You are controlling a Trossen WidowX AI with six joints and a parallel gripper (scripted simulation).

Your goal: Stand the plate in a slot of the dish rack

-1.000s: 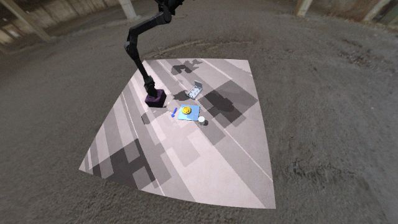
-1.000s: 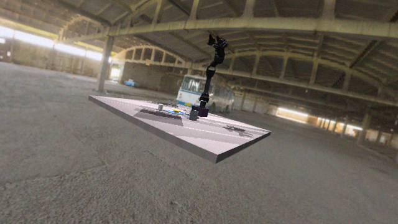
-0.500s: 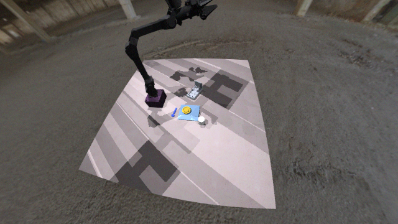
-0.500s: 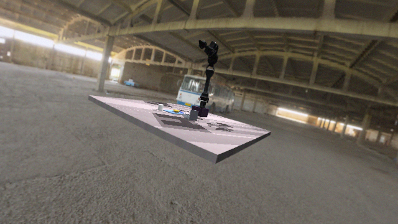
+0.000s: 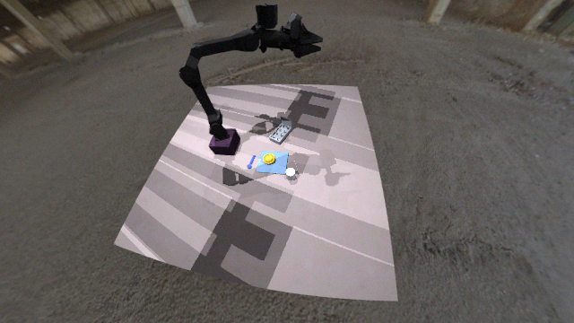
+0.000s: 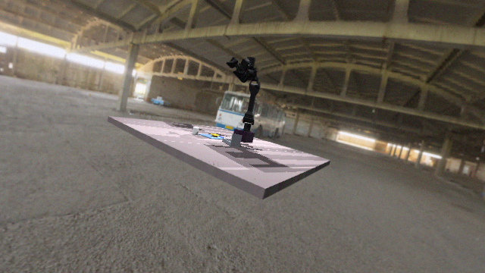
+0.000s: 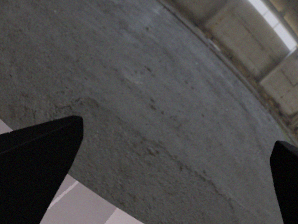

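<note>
My gripper tip is 260 mm past the yellow plate, 140 mm to the left of it and 460 mm above it. Round my gripper tip: white cup: 150 mm behind, 250 mm to the right, 450 mm below; light blue mat: 240 mm behind, 160 mm to the right, 470 mm below; grey dish rack: 190 mm behind, 30 mm to the left, 450 mm below.
</note>
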